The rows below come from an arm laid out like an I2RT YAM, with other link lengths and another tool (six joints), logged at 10 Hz.
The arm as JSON. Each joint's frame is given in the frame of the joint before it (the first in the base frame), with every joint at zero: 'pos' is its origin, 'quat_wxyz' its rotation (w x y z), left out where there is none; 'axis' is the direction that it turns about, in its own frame. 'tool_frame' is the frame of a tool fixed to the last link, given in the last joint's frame.
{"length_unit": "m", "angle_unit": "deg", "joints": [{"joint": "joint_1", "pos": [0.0, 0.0, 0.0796], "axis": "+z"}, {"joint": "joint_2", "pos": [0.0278, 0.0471, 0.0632], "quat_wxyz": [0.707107, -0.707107, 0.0, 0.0], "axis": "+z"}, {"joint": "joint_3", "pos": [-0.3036, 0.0, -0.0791], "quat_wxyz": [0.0, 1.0, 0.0, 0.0], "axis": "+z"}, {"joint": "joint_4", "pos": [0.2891, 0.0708, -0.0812], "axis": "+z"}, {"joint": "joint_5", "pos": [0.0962, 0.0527, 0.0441], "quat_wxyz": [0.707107, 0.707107, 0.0, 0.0], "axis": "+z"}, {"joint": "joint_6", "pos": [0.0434, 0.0, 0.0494], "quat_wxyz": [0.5, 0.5, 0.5, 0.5], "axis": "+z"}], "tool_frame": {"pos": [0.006, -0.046, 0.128], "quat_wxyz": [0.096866, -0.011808, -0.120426, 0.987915]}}
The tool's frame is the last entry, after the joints.
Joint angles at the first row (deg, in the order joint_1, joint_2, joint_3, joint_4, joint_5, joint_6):
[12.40 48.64 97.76 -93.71 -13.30 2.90]
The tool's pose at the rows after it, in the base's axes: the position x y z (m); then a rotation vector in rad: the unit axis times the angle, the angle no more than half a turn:
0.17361 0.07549 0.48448 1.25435 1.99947 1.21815
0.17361 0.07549 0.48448 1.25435 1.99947 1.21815
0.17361 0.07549 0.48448 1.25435 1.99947 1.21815
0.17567 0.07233 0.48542 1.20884 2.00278 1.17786
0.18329 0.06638 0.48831 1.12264 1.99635 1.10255
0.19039 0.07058 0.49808 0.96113 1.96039 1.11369
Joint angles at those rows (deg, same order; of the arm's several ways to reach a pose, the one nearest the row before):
[12.40 48.62 97.75 -93.71 -13.30 2.90]
[12.40 48.62 97.75 -93.71 -13.30 2.90]
[12.40 48.62 97.75 -93.71 -13.30 2.90]
[12.40 48.62 97.75 -93.43 -11.51 0.64]
[12.40 48.60 97.23 -91.77 -7.91 -3.45]
[11.83 46.02 93.43 -85.28 -7.93 -9.06]

